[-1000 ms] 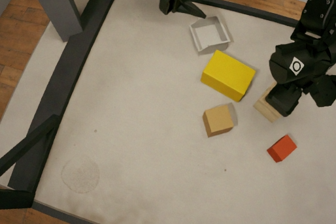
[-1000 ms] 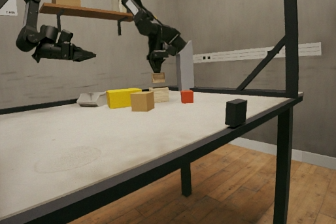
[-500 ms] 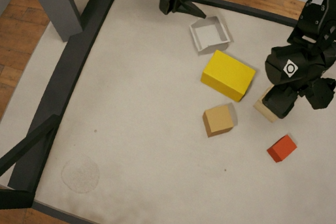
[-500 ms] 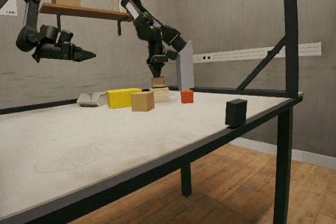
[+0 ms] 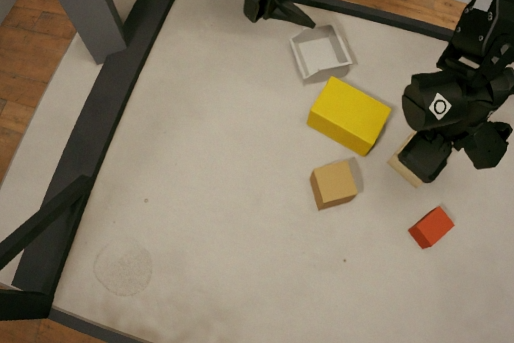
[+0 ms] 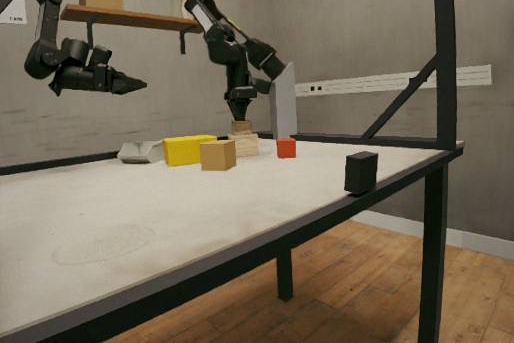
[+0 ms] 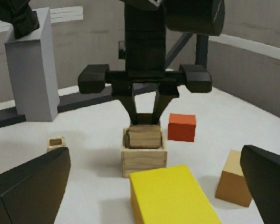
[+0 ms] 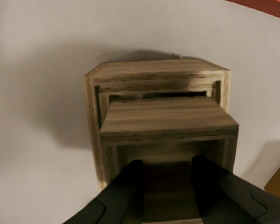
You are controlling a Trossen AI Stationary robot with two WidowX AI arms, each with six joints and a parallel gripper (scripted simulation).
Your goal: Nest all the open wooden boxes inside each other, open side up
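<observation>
Now: the tiny wooden box 130 mm ahead of my right hand, 120 mm to the right of it and 100 mm below it. From my right hand the other things lie so: red block (120 mm behind, 90 mm below, 40 mm to the right); then tan cube (140 mm to the left, 80 mm below, 80 mm behind).
</observation>
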